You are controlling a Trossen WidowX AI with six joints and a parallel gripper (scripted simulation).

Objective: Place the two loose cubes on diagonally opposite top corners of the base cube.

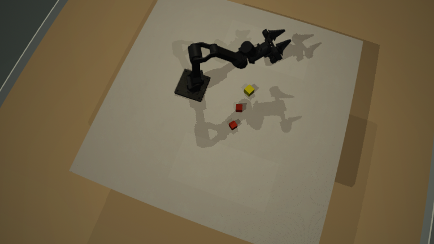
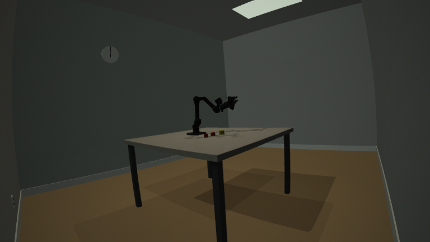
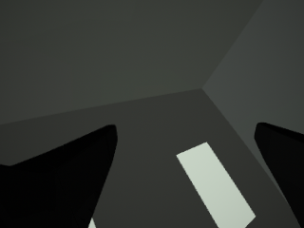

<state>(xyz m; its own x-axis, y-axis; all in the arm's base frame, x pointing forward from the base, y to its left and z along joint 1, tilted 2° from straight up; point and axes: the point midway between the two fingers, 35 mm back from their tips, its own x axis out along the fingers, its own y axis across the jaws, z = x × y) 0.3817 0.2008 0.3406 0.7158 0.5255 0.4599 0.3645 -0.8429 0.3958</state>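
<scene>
The yellow base cube is 120 mm behind my gripper tip, 160 mm to the right of it and 340 mm below it.
</scene>
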